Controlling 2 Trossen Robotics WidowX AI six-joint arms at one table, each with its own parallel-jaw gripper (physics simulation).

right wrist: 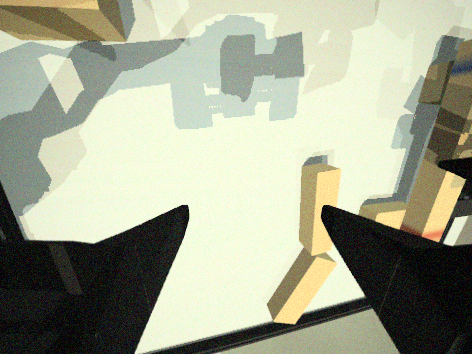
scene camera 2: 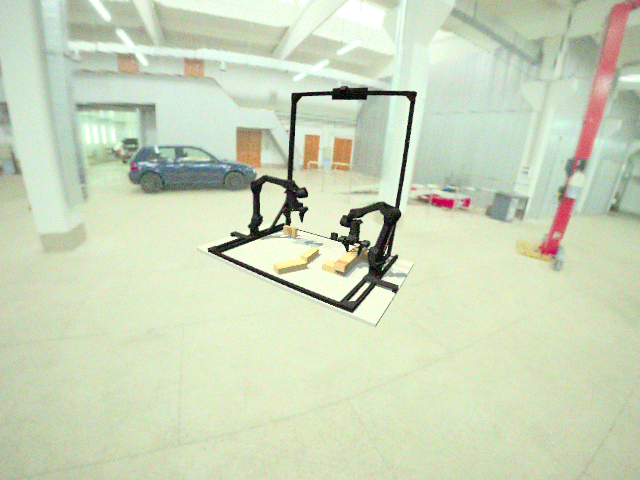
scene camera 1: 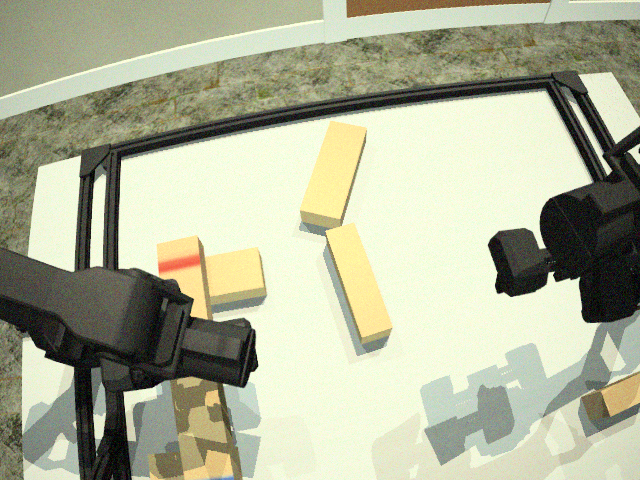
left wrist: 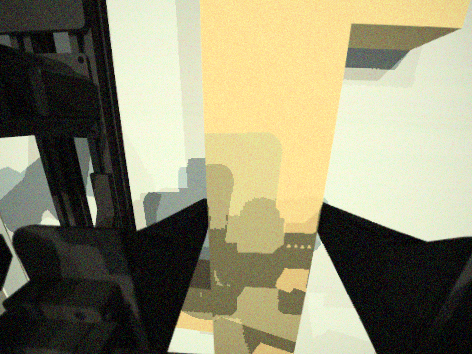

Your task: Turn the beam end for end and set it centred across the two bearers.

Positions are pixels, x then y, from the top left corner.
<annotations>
left gripper: grips a beam point(scene camera 1: 203, 427)
right gripper: open, holds nothing
</annotations>
